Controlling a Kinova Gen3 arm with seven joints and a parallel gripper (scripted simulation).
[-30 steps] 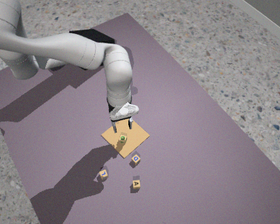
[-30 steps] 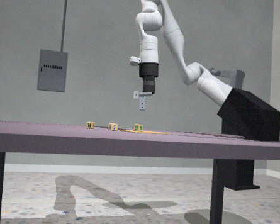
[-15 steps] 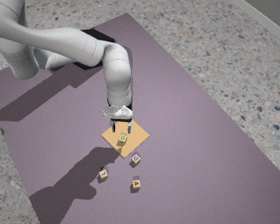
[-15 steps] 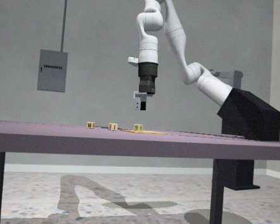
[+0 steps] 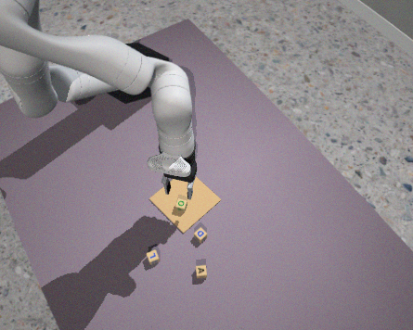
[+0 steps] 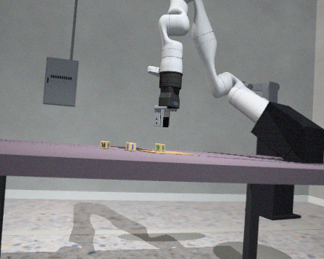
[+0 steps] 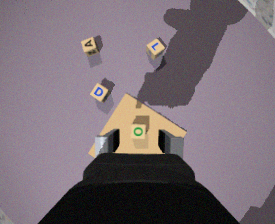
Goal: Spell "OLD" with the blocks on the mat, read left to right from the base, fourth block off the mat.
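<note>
Right now the O block is 90 mm below my hand. Round my hand: L block 60 mm ahead, 150 mm to the right, 90 mm below; then D block 100 mm ahead, 20 mm to the right, 90 mm below; then tan mat 10 mm behind, 20 mm to the left, 100 mm below.
</note>
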